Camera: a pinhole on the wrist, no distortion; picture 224 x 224 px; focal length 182.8 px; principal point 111.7 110.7 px. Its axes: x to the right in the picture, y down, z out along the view. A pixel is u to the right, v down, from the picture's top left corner.
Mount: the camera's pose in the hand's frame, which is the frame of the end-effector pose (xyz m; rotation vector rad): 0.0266 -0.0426 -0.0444 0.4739 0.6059 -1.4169
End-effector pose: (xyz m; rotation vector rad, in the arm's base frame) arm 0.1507 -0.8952 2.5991 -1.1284 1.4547 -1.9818
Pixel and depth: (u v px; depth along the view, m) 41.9 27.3 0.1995
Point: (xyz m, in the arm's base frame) 0.3224 -0.9108 2.7141
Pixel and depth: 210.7 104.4 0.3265
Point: 0.2365 -0.8537 2.9895
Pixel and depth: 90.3 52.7 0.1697
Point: 0.2544 -0.8956 2.7385
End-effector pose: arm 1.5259 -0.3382 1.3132 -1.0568 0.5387 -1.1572
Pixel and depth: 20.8 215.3 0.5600
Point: 2.0339 -0.4902 1.7532
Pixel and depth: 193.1 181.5 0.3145
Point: 1.5141 -0.4823 1.6845
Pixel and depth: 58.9 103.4 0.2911
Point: 1.6508 -0.2912 1.5688
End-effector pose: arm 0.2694 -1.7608 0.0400 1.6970 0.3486 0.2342
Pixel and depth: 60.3 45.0 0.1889
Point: 0.2832 -1.8793 -0.1083
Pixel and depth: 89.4 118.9 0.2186
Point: 0.3569 -1.8475 -0.1426
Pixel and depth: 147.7 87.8 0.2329
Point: 0.3071 -1.8194 -0.2036
